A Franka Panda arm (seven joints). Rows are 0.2 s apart.
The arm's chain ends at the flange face. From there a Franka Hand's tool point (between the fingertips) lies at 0.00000 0.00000 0.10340 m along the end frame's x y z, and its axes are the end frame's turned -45 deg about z.
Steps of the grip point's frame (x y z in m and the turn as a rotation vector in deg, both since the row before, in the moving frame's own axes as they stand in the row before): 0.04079 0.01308 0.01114 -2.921 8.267 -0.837; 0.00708 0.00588 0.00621 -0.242 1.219 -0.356; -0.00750 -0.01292 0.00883 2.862 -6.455 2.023
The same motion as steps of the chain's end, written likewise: 0.02392 -0.01269 0.01235 3.780 7.911 -0.837; 0.00730 0.00040 0.00623 0.691 1.033 -0.356; -0.00250 -0.00820 0.00961 -2.541 -6.588 2.023
